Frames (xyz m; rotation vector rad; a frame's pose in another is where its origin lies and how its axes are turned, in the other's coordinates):
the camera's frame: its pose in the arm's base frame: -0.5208 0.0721 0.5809 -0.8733 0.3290 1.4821
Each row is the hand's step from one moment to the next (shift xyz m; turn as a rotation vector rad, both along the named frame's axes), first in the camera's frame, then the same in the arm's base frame.
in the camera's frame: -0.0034 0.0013 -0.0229 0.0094 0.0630 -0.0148
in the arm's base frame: 0.0056 -0.0182 -0.0133 -0.0537 -0.0119 -0.0353
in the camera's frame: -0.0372 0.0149 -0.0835 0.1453 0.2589 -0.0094
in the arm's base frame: 0.0079 -0.0855 -0.0347 -0.2247 0.0628 -0.1839
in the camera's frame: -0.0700 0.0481 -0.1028 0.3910 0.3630 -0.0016
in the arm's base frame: -0.0211 -0.1269 -0.0352 -0.2974 0.2311 -0.3779
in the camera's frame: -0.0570 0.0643 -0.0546 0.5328 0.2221 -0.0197
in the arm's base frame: -0.0500 -0.0870 -0.0169 -0.1427 0.3406 -0.4441
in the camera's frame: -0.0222 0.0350 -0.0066 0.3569 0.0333 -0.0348
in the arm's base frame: -0.0335 -0.0253 0.0002 0.0200 0.2295 -0.2768
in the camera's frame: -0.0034 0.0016 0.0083 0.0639 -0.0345 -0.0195
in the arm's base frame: -0.0045 0.0030 0.0074 0.0459 0.0377 -0.0461
